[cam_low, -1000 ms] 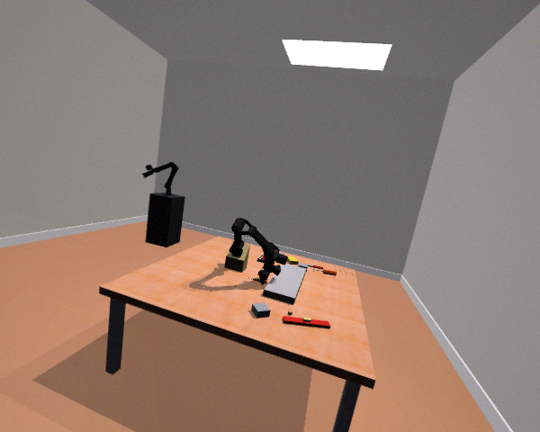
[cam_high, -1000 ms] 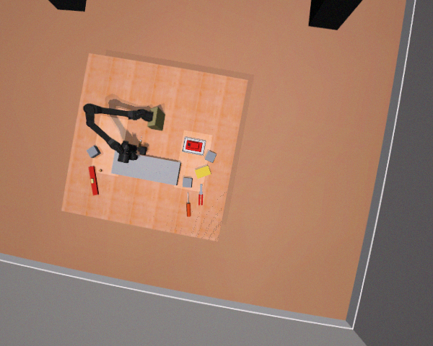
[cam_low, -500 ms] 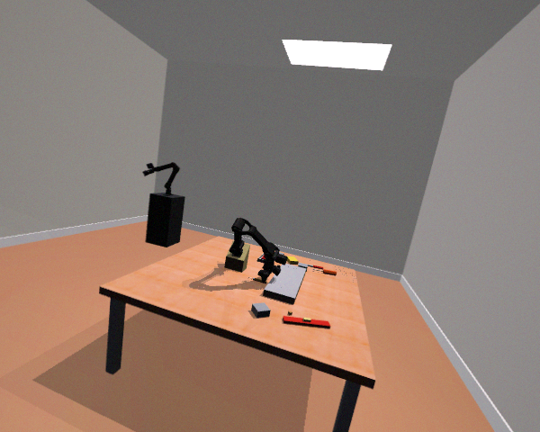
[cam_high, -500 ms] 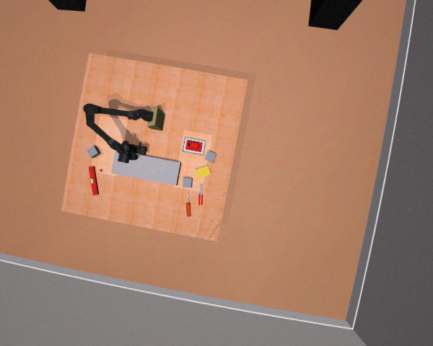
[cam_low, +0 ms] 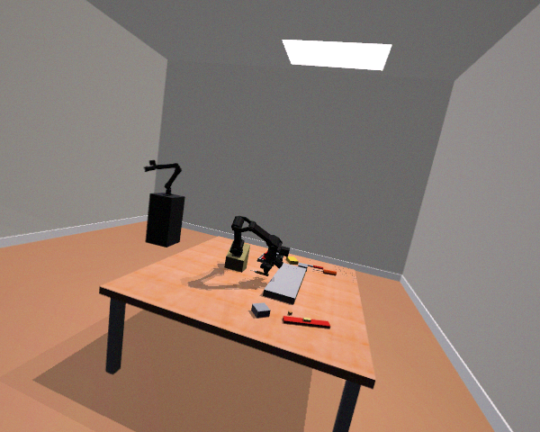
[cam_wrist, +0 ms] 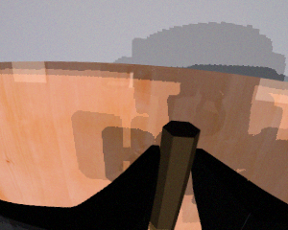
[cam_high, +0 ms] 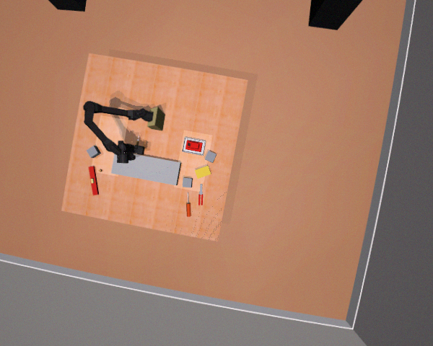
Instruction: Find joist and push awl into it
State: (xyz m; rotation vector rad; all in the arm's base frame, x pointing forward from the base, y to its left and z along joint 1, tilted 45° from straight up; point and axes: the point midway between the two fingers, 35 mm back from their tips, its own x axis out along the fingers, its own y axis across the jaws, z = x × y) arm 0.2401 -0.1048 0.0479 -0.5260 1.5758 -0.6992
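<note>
The awl lies 6 cm behind my gripper tip. The rest, counted from my gripper tip: white tray (8 cm behind, 43 cm to the left, 4 cm below); then red stud finder (8 cm behind, 41 cm to the left); then red level (29 cm ahead, 34 cm to the right, 4 cm below).
</note>
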